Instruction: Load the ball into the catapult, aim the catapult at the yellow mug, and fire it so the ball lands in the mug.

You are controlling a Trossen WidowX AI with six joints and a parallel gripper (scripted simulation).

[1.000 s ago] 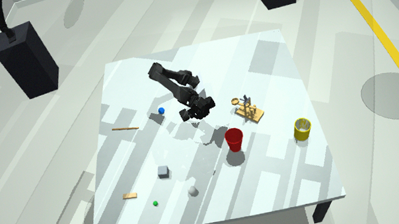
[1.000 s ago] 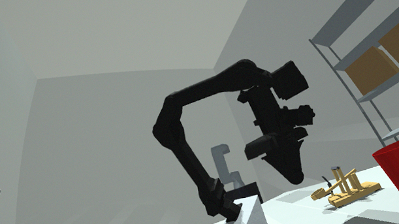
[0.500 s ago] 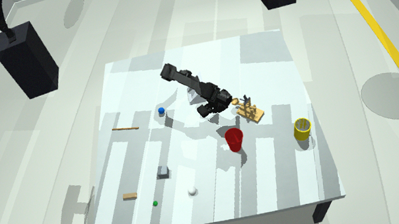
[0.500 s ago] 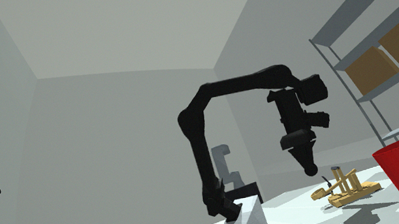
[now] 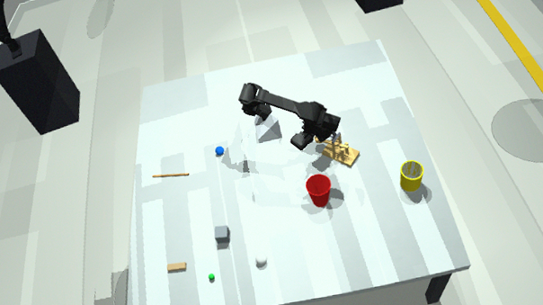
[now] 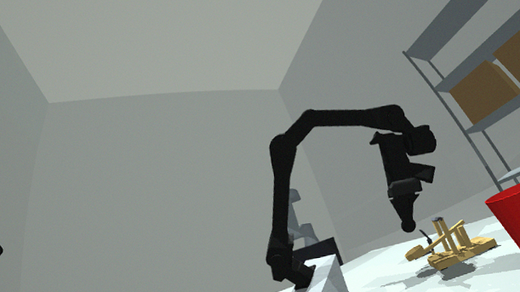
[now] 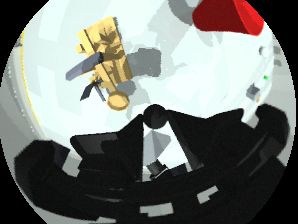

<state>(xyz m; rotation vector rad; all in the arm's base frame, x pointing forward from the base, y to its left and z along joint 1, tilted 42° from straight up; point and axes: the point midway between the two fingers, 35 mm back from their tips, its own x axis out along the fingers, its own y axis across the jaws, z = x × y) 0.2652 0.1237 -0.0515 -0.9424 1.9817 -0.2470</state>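
Now: gripper tip 10 cm to the right of the wooden catapult, 7 cm above it and 1 cm past it. Round my gripper tip: black ball 1 cm above; then blue ball 37 cm to the right, 17 cm behind, 10 cm below; then red cup 22 cm ahead, 9 cm below, 4 cm to the right.
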